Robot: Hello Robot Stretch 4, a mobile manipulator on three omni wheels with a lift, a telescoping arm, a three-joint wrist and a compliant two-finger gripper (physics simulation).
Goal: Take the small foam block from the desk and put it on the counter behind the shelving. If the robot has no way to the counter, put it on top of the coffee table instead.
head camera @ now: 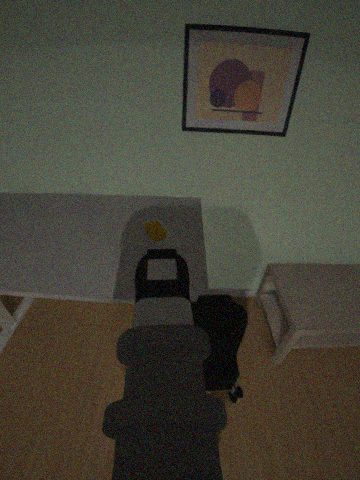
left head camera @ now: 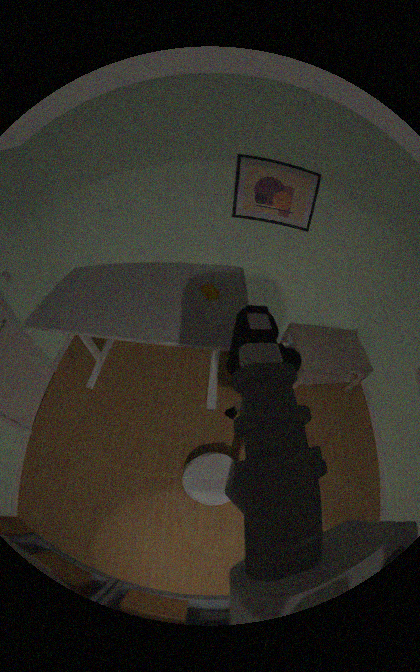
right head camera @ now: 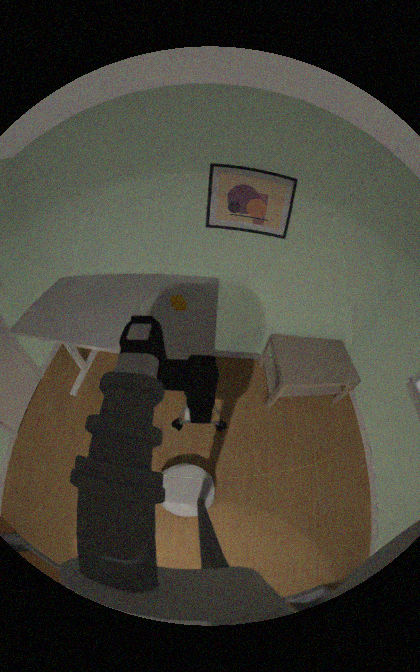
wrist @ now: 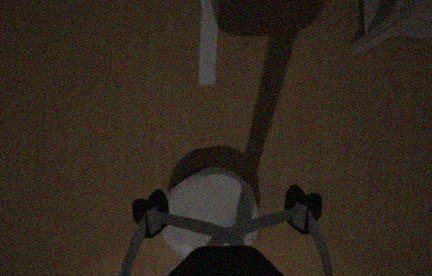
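Where they show: gripper, fingertip midpoint: (wrist: 226,203); robot's base, link origin: (wrist: 212,209).
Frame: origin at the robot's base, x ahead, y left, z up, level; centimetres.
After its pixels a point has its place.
The small foam block (head camera: 155,231) {x 89.5, y 3.0, z 96.8 cm} (left head camera: 210,291) (right head camera: 178,302) is orange-yellow and lies on the grey desk (head camera: 60,240) {x 90.6, y 45.4, z 92.3 cm} (left head camera: 115,300) (right head camera: 100,305), near its right end and in shadow. My gripper (right head camera: 199,424) (wrist: 226,203) {x 26.3, y -8.6, z 94.2 cm} is open and empty, its fingertips wide apart. It hangs over the floor on the near side of the desk, away from the block. In the head and left head views one fingertip shows and the arm hides the other. A low pale table (head camera: 320,300) {x 88.2, y -98.4, z 42.3 cm} (left head camera: 330,352) (right head camera: 312,362), apparently the coffee table, stands right of the desk. The counter and shelving do not show.
A round white disc (left head camera: 207,479) (right head camera: 187,492) (wrist: 200,205) {x 7.1, y 3.0, z 18.7 cm} is low over the floor, below the gripper. A white desk leg (left head camera: 212,380) (wrist: 207,60) stands beyond it. A pale pinkish piece of furniture (left head camera: 20,375) is at the far left. A framed picture (head camera: 240,90) {x 131.5, y -38.1, z 148.8 cm} hangs on the wall.
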